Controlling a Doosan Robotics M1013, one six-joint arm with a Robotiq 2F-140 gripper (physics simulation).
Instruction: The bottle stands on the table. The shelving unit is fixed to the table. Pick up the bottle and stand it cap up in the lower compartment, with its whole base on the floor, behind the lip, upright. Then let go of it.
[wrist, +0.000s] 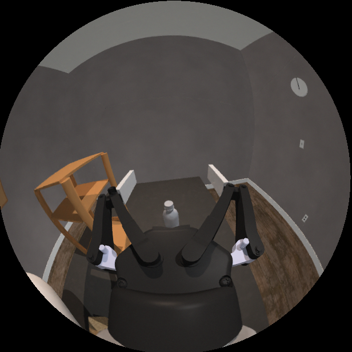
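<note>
The light grey bottle (170, 216) stands upright, cap up, on the dark table (192, 192) in the lower middle of the wrist view. Its base is hidden behind the gripper's body. My gripper (170, 173) is open, with its two pale finger pads wide apart. The bottle shows between the gripper's arms, lower in the view than the pads, and neither pad touches it. The orange wooden shelving unit (70, 170) stands to the left, with a top board, a middle shelf and round posts. Its lower compartment is partly hidden behind the gripper's left finger linkage.
The shelving unit's right-hand post is close to the left finger pad in the view. Grey walls stand beyond the table, with a round clock (299, 87) on the right one. Brown wooden floor (270, 250) shows to the right of the table. A pale rounded shape (47, 295) shows at the lower left.
</note>
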